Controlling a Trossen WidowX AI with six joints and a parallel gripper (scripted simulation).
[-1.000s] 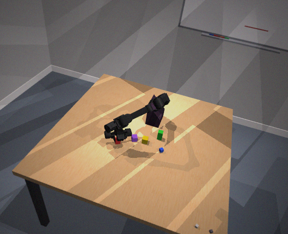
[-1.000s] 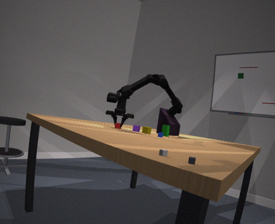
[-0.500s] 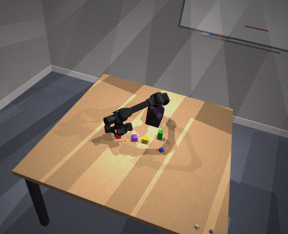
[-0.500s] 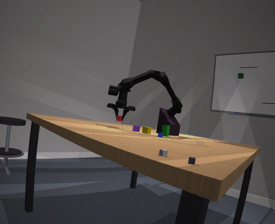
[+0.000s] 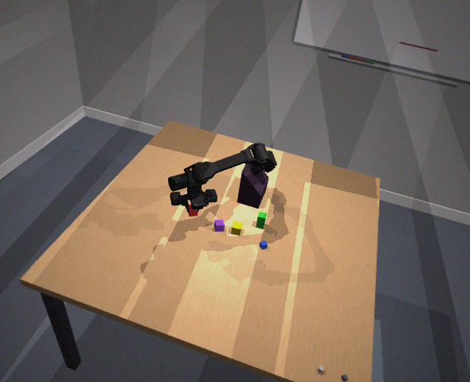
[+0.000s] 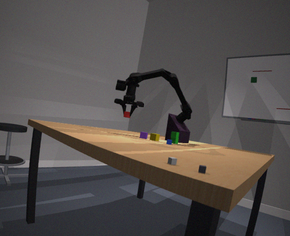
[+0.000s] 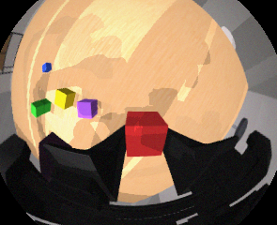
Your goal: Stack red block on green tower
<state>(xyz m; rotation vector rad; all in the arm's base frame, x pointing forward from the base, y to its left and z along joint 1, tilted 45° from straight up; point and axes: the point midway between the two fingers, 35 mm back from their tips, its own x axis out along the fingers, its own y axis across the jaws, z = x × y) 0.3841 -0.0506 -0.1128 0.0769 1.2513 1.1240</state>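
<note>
Now: gripper tip 11 cm past the yellow block, 17 cm to the right of it and 10 cm above it. Round my gripper tip: purple block: 8 cm behind, 9 cm to the left, 11 cm below; red block: 1 cm above; small blue block: 8 cm behind, 31 cm to the left, 11 cm below.
</note>
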